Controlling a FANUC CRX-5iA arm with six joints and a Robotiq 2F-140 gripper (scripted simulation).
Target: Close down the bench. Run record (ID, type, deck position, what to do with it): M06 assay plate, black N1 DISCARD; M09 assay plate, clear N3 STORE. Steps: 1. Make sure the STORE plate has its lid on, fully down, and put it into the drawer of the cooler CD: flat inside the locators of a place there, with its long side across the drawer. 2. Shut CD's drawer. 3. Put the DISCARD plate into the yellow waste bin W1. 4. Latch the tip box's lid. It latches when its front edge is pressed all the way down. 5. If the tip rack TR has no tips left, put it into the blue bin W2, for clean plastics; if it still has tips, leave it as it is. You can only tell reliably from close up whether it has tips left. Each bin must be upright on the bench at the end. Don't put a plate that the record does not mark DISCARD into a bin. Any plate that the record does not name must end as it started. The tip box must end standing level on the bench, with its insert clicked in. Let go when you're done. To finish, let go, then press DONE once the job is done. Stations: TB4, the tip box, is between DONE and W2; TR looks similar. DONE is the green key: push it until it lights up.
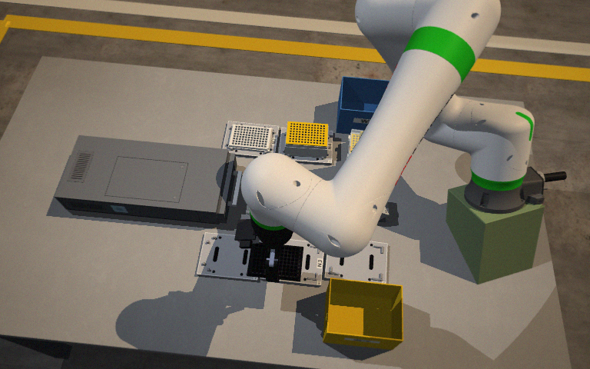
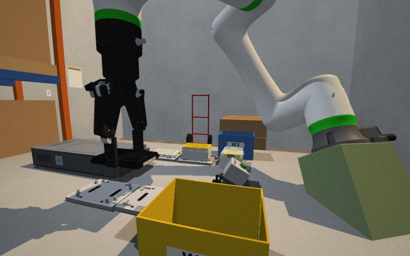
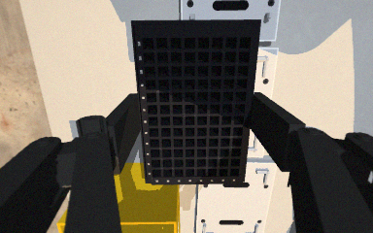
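Now: the yellow bin W1 200 mm behind my hand, 130 mm to the left of it and 130 mm below it. From my hand the other things lie so: black assay plate: 20 mm below; then green DONE key: 310 mm behind, 170 mm to the right, 100 mm below; then cooler drawer: 300 mm to the right, 240 mm ahead, 130 mm below.
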